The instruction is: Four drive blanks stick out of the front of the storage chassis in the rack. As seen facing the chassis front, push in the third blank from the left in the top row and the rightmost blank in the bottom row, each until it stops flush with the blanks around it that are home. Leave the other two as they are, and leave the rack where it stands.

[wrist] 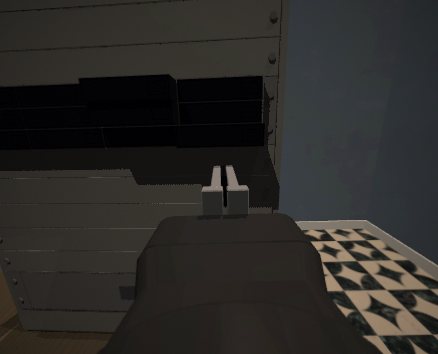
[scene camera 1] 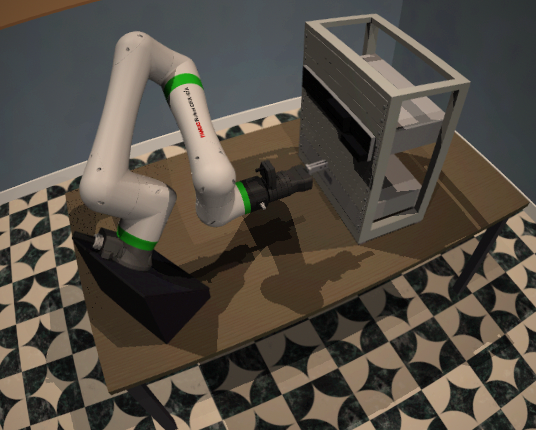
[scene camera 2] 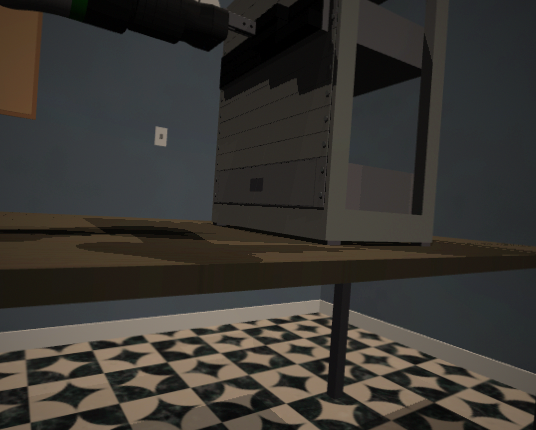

Labels:
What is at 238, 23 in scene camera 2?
My gripper.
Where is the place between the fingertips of my gripper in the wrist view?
At 223, 178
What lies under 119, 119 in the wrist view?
A grey rack.

